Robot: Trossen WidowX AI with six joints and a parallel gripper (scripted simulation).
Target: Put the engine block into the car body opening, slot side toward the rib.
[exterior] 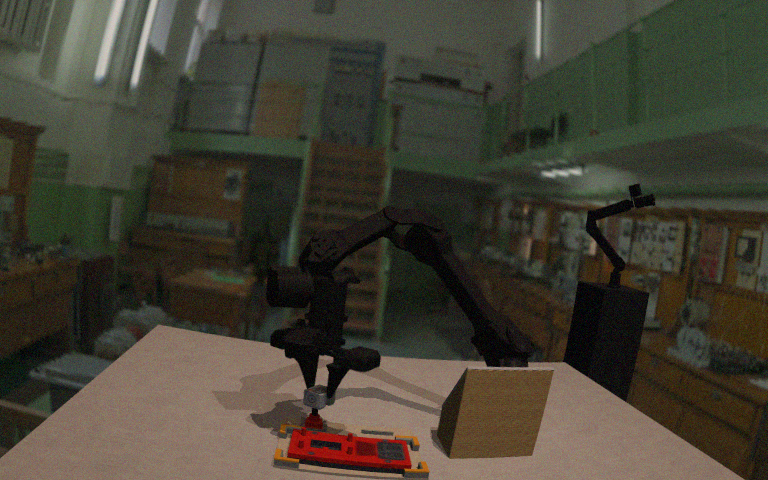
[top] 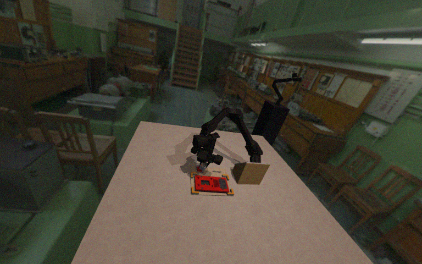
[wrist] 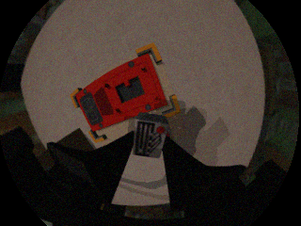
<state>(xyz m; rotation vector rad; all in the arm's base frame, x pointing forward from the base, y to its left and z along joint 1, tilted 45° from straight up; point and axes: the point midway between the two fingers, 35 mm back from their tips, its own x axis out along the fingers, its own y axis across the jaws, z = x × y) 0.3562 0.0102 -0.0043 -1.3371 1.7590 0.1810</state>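
Now: the dark post 6 cm to the right of my gripper tip and 6 cm below it. Also, from my gripper tip: engine block: 1 cm below.
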